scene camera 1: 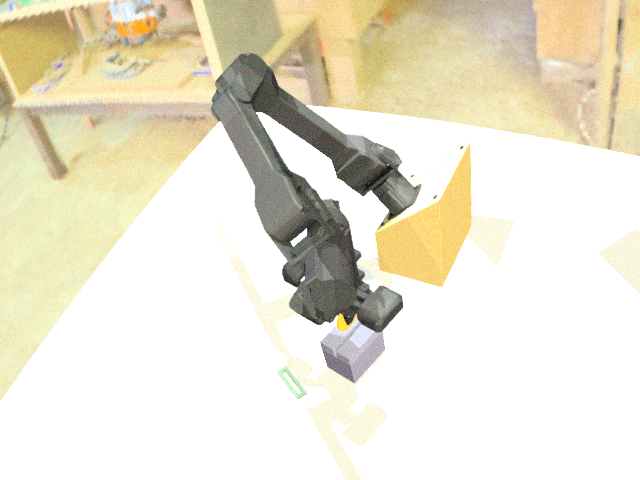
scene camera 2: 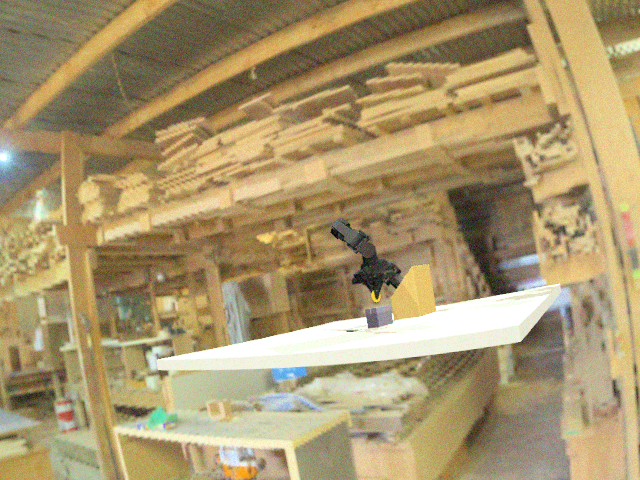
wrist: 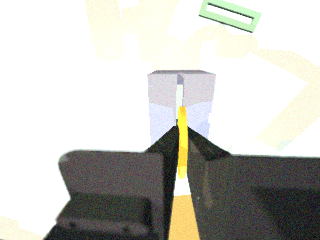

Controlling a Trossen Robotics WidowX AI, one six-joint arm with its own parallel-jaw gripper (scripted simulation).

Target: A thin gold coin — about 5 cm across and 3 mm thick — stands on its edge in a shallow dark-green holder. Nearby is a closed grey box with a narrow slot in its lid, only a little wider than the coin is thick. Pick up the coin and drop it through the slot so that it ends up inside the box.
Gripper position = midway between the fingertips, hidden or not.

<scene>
My gripper [scene camera 1: 348,322] holds a gold coin.
My gripper shows as well in scene camera 2 [scene camera 2: 376,299] and in the wrist view [wrist: 180,131].
</scene>
